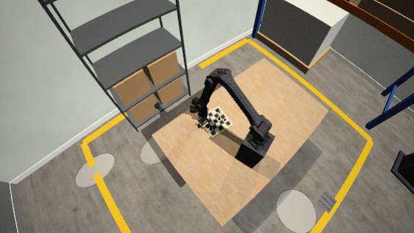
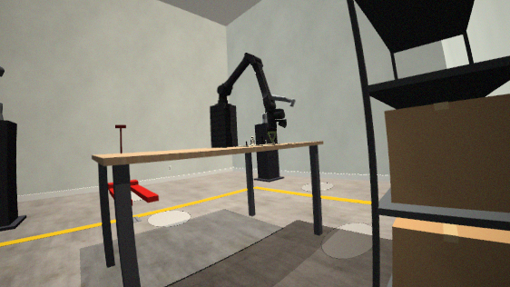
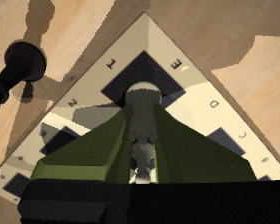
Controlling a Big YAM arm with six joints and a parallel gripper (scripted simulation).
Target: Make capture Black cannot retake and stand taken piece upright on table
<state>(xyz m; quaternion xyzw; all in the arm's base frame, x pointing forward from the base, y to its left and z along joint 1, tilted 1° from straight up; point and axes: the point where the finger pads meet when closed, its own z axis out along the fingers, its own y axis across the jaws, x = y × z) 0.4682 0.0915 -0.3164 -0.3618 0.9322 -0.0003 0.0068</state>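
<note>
The white pawn is 30 mm to the right of my hand, 30 mm behind it and 10 mm below it. Also, from my hand: black piece (110 mm behind, 10 mm to the left, 10 mm above); then chessboard (80 mm behind, 70 mm to the right, 30 mm below); then dark chess piece (70 mm to the left, 30 mm behind).
</note>
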